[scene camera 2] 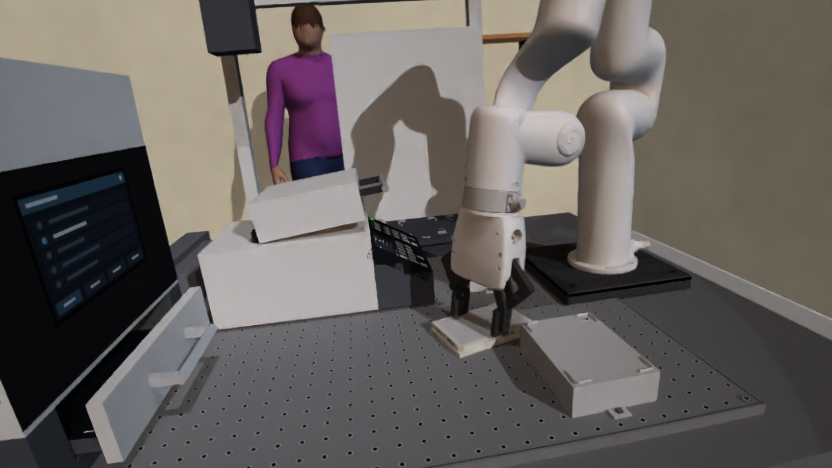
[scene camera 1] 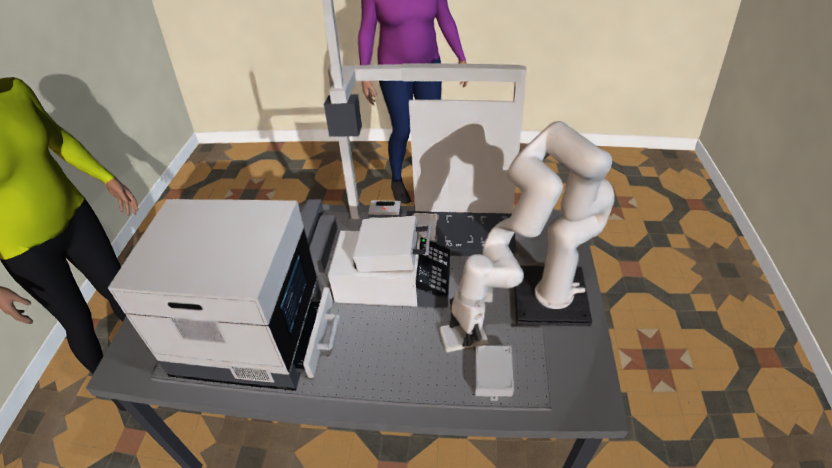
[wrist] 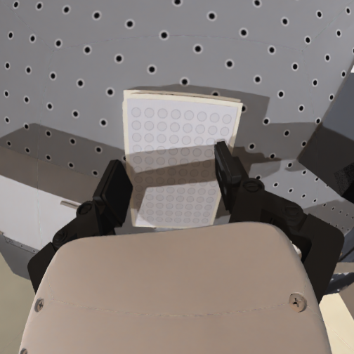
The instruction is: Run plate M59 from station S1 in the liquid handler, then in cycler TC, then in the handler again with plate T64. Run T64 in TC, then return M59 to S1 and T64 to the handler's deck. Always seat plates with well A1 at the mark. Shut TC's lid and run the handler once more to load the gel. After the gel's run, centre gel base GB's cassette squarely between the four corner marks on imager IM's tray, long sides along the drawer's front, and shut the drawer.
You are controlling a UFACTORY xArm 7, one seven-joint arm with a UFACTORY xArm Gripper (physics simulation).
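Places are measured from the arm's base along level axes (x ahead, y left, z up), in millimetres.
Pixels of known places: gripper, between the fingertips: point(scene camera 2: 478, 324) point(scene camera 1: 460, 335); arm's base, origin of its link: point(scene camera 2: 601, 261) point(scene camera 1: 554, 293).
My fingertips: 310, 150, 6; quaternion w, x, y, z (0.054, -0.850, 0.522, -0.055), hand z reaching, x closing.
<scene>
For each thing: its top centre in the pictures, then the offset to it from my fingertips, as dx, dy, dz. "spot": a spot on its surface instead. Level surfaces: height alone.
- pale 96-well plate, centre of its top: point(scene camera 2: 482, 321) point(scene camera 1: 463, 333) -9, -9, -2
- Cycler TC, a spot on its surface: point(scene camera 2: 290, 282) point(scene camera 1: 372, 290) spot: +260, -139, +54
- handler's dark deck, height of its surface: dz +27
- low white block, centre of its top: point(scene camera 2: 582, 344) point(scene camera 1: 494, 366) -85, +126, +20
- cycler's keypad, centre of its top: point(scene camera 2: 398, 244) point(scene camera 1: 433, 271) +73, -194, +74
- large white panel, a spot on its surface: point(scene camera 2: 360, 64) spot: +67, -538, +408
A pale 96-well plate point(scene camera 1: 452, 337) point(scene camera 2: 456, 330) point(wrist: 175, 117) with a cream rim lies flat on the pegboard; its label is unreadable. My gripper point(scene camera 1: 474, 336) point(scene camera 2: 480, 317) point(wrist: 169, 165) is open, pointing down, with one finger at each long side of the plate and gaps between. Cycler TC point(scene camera 1: 375, 289) point(scene camera 2: 290, 282) has its lid point(scene camera 1: 386, 244) point(scene camera 2: 308, 209) tilted partly open. Imager IM point(scene camera 1: 203, 261) has its drawer point(scene camera 1: 317, 343) point(scene camera 2: 128, 395) pulled out. The handler's dark deck point(scene camera 1: 459, 229) shows corner marks. Neither T64 nor the gel cassette can be made out.
A low white block point(scene camera 1: 493, 369) point(scene camera 2: 587, 349) with corner brackets stands close beside the plate, at the gripper's right in the scene views. The cycler's keypad point(scene camera 1: 433, 270) point(scene camera 2: 398, 244) faces the arm. A large white panel point(scene camera 1: 430, 128) point(scene camera 2: 360, 64) stands upright at the back.
</scene>
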